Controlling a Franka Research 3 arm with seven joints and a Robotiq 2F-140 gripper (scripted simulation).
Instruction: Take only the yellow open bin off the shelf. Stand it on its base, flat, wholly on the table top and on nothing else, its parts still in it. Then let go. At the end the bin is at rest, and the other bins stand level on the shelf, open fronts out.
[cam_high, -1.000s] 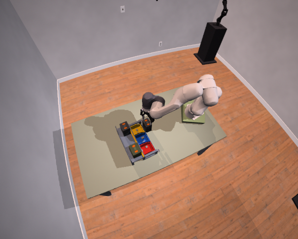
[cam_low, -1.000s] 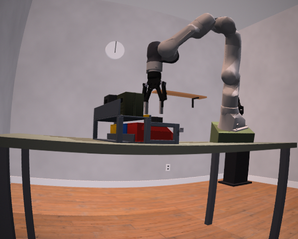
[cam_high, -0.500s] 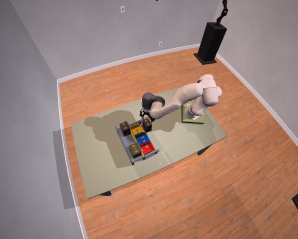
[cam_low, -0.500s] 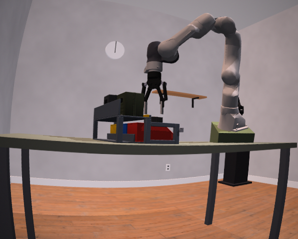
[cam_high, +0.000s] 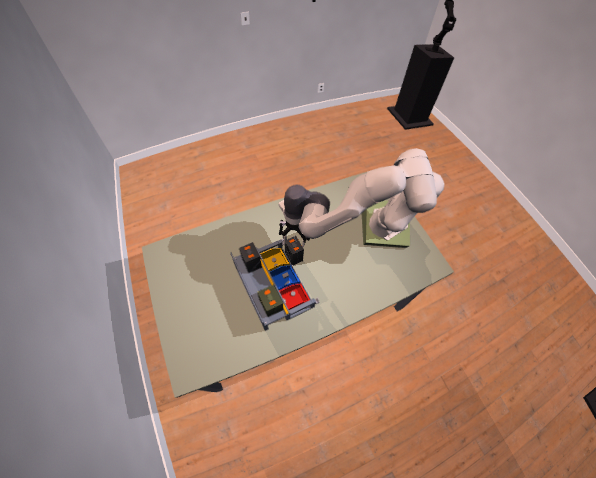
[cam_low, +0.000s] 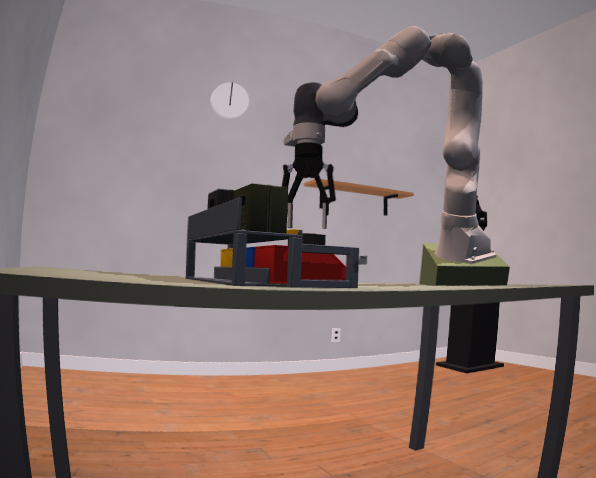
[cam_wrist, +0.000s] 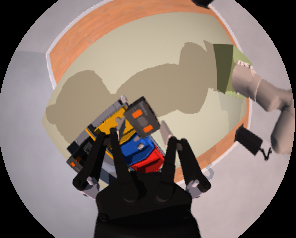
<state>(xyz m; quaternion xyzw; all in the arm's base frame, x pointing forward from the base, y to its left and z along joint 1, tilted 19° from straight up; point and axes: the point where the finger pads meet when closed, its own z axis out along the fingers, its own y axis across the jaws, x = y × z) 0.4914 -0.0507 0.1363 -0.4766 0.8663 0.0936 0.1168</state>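
Now: the black box 11 cm below my hand. From my hand the other things lie so: yellow bin: 13 cm ahead, 1 cm to the left, 13 cm below; red bin: 10 cm ahead, 23 cm to the left, 13 cm below; blue bin: 11 cm ahead, 12 cm to the left, 13 cm below.
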